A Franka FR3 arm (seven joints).
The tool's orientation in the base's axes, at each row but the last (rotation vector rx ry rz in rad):
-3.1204 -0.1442 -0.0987
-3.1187 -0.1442 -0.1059
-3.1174 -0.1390 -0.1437
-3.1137 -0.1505 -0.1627
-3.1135 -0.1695 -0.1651
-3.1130 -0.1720 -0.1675
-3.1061 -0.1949 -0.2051
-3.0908 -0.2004 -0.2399
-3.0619 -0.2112 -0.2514
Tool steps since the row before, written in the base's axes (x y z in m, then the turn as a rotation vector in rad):
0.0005 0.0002 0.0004 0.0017 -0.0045 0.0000
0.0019 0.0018 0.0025 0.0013 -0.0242 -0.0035
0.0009 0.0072 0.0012 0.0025 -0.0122 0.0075
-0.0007 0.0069 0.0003 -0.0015 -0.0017 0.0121
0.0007 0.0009 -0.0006 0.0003 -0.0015 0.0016
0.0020 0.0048 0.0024 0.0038 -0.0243 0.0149
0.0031 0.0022 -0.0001 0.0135 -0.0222 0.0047
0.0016 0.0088 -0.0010 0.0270 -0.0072 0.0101
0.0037 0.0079 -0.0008 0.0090 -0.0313 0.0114
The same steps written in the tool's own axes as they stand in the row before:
0.0005 -0.0002 -0.0004 0.0013 0.0046 0.0000
0.0022 -0.0017 -0.0023 -0.0012 0.0243 0.0031
0.0016 -0.0071 -0.0010 0.0021 0.0123 -0.0075
0.0000 -0.0069 -0.0002 -0.0004 0.0014 -0.0122
0.0007 -0.0008 0.0007 0.0003 0.0015 -0.0016
0.0028 -0.0046 -0.0021 0.0027 0.0244 -0.0150
0.0033 -0.0018 0.0006 0.0112 0.0237 -0.0036
0.0025 -0.0085 0.0016 0.0271 0.0104 -0.0062
0.0045 -0.0072 0.0019 0.0066 0.0316 -0.0121

